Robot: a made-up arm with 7 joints. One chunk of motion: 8 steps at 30 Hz.
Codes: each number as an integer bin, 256 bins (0 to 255) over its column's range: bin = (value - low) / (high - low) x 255, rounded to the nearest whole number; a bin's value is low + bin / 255 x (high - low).
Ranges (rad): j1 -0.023..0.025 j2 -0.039..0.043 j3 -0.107..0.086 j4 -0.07..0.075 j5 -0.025..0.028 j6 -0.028..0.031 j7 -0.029..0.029
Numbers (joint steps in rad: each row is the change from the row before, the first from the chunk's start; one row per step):
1: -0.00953 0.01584 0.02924 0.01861 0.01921 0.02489 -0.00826
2: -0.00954 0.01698 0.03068 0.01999 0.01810 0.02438 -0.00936
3: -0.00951 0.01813 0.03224 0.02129 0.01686 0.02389 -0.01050
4: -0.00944 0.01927 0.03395 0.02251 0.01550 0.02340 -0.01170
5: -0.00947 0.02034 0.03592 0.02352 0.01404 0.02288 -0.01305
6: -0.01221 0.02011 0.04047 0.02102 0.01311 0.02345 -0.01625
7: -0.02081 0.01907 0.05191 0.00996 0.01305 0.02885 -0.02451
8: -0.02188 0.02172 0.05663 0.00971 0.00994 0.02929 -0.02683
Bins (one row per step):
1: 72 171 180 156 213 229 91
2: 72 174 182 158 207 226 86
3: 72 178 184 161 201 224 81
4: 72 181 186 163 195 222 76
5: 72 185 189 164 188 220 70
6: 57 184 195 160 183 222 56
7: 12 181 210 141 183 246 20
8: 6 189 216 140 168 248 10

